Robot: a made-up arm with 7 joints.
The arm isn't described. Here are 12 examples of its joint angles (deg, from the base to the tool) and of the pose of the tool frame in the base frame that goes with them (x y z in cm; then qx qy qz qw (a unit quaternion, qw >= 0)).
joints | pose
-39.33 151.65 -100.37 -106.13 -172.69 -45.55 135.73 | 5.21 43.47 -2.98 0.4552 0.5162 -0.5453 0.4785
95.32 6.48 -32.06 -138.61 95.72 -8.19 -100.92 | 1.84 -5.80 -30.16 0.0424 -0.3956 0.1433 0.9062
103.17 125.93 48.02 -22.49 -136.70 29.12 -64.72 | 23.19 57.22 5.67 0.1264 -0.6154 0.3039 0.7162
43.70 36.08 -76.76 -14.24 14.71 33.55 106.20 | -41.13 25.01 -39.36 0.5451 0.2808 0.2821 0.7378
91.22 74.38 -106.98 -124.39 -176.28 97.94 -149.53 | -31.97 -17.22 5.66 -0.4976 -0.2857 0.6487 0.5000
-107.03 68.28 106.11 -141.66 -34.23 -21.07 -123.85 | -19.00 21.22 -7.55 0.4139 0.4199 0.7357 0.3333
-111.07 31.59 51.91 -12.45 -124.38 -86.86 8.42 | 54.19 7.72 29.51 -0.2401 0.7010 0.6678 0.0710
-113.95 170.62 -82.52 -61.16 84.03 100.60 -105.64 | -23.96 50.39 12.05 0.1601 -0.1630 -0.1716 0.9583
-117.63 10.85 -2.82 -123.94 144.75 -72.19 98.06 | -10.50 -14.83 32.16 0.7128 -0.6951 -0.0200 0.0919
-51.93 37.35 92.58 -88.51 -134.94 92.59 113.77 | 12.07 48.15 5.04 -0.5839 0.2072 -0.6703 0.4085
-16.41 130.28 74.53 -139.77 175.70 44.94 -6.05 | 0.12 -20.05 22.69 -0.2004 -0.3394 -0.6773 0.6211
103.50 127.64 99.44 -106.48 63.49 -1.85 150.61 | 43.24 6.44 -1.57 -0.6029 -0.1897 0.4955 0.5958
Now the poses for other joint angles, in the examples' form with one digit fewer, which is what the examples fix.
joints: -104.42 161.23 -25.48 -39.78 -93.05 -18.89 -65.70
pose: -41.5 36.5 24.9 0.516 0.734 -0.226 0.380
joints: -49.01 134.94 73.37 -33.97 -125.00 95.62 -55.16
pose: -27.7 31.0 44.9 0.261 0.463 0.762 0.370
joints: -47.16 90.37 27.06 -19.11 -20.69 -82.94 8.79
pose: 18.2 57.0 16.6 0.546 -0.752 -0.353 0.106
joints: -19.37 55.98 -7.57 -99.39 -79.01 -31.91 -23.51
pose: 44.8 11.0 -3.6 -0.580 0.305 0.739 0.157
